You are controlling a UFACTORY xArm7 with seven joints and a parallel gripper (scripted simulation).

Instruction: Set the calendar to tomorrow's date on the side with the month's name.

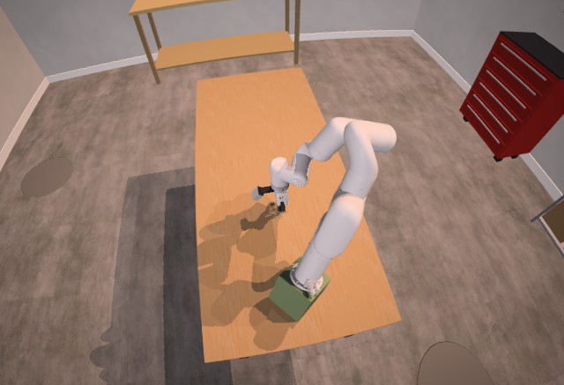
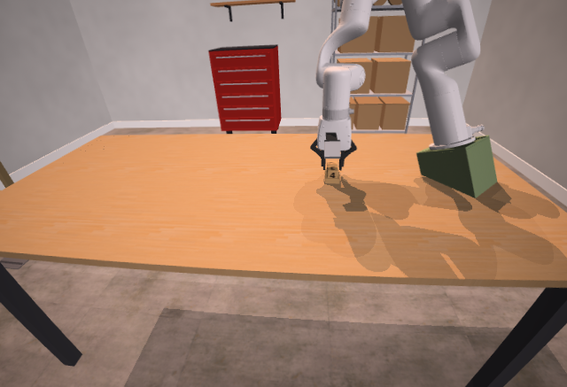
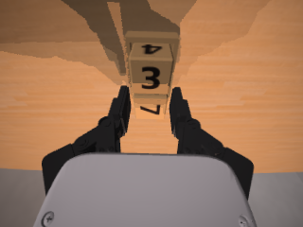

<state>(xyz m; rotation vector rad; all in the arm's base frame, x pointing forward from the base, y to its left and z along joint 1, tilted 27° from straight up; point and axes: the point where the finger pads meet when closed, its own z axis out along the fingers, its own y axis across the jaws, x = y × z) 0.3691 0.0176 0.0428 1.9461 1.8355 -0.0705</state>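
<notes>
Right now the wooden tray is 20 mm to the left of my hand and 30 mm below it. Round my hand: digit cube: 30 mm to the left, 20 mm below.
</notes>
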